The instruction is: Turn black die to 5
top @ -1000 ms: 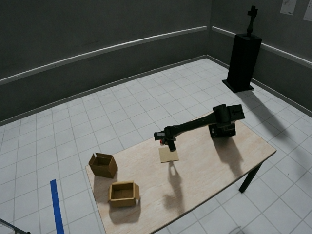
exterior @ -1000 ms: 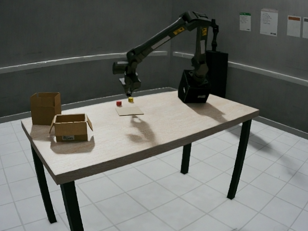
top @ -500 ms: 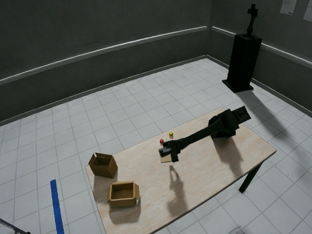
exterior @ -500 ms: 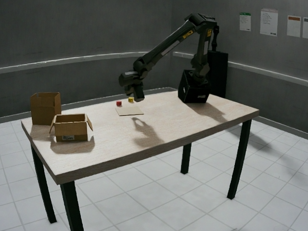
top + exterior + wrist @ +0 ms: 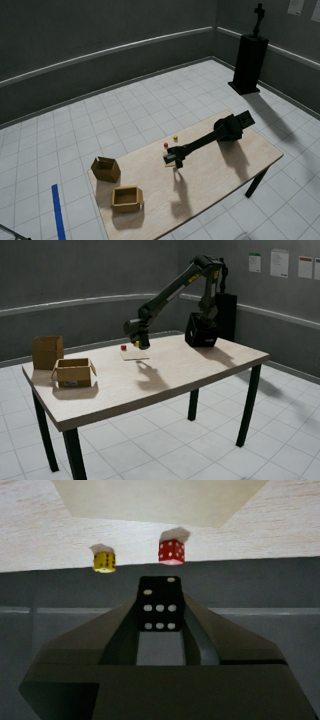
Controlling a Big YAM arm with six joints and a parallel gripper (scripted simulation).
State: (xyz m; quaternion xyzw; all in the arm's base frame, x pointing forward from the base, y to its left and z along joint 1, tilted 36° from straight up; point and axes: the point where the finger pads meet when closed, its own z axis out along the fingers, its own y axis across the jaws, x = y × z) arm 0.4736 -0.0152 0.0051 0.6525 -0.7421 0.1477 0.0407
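My gripper is now 80 mm above the tan mat and 10 mm to the right of it. Also, from my hand: yellow die: 180 mm to the right, 80 mm behind, 70 mm below; black die: right at my hand; red die: 120 mm to the right, 70 mm below, 20 mm ahead.
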